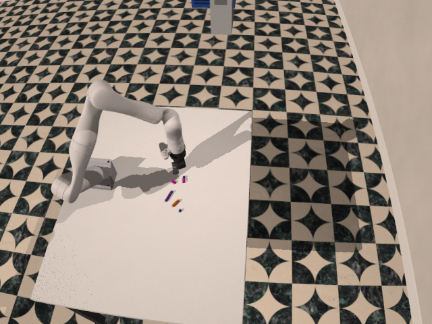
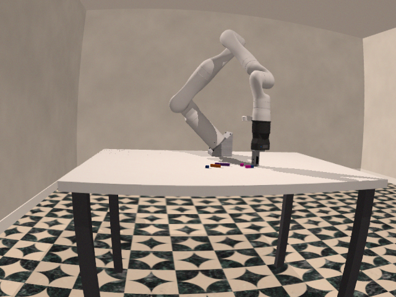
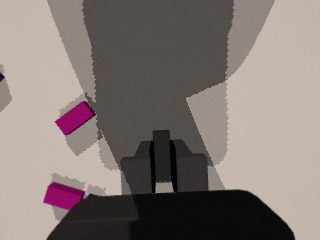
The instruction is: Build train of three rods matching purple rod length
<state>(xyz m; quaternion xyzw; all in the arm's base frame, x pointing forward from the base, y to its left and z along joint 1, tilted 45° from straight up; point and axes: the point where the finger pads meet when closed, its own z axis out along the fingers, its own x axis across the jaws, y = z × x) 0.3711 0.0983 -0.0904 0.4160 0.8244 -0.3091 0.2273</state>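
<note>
Right now the purple rod is 140 mm to the right of my hand, 20 mm below it and 10 mm ahead of it. Round my hand: grey rod: 20 mm below; orange rod: 170 mm to the right, 50 mm ahead, 20 mm below.
</note>
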